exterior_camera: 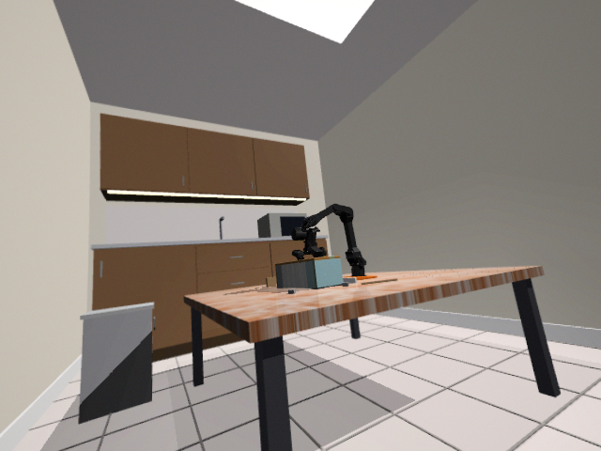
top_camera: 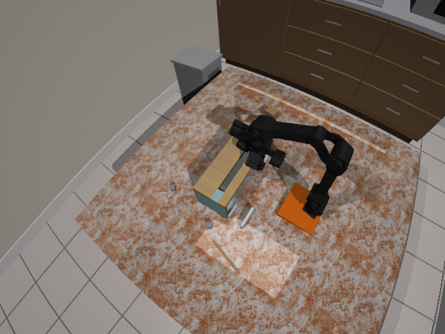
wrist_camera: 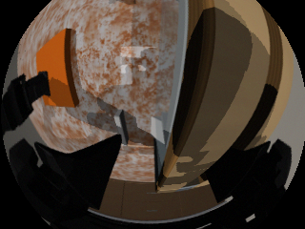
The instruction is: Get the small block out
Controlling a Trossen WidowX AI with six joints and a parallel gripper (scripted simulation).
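My gripper tip is now 60 mm short of the purple block and 10 mm to the left of it. The rest, counted from my gripper tip: box (20 mm ahead, 90 mm to the left, 20 mm below); then thin stick (160 mm behind, 390 mm to the left, 80 mm below); then tan cube (150 mm ahead, 280 mm to the right, 60 mm below).
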